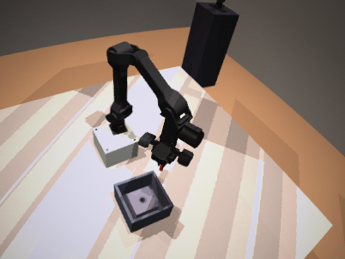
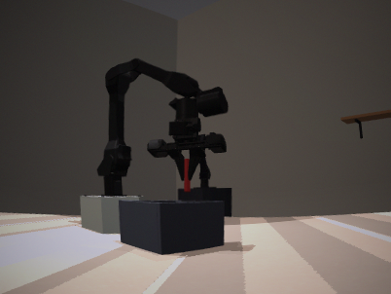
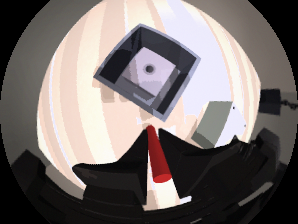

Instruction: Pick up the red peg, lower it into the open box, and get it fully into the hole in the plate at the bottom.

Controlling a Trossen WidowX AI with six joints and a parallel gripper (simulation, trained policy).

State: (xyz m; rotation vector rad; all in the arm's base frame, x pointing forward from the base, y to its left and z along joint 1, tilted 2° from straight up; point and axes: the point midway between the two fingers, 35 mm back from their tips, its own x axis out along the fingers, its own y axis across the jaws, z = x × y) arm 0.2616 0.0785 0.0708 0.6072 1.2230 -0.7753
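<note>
Right now the red peg is 10 mm to the left of my gripper tip, 10 mm behind it and 10 mm above it. Round my gripper tip: dark box (120 mm below, 90 mm to the right, 60 mm ahead); grey plate (100 mm below, 90 mm to the right, 60 mm ahead).
</note>
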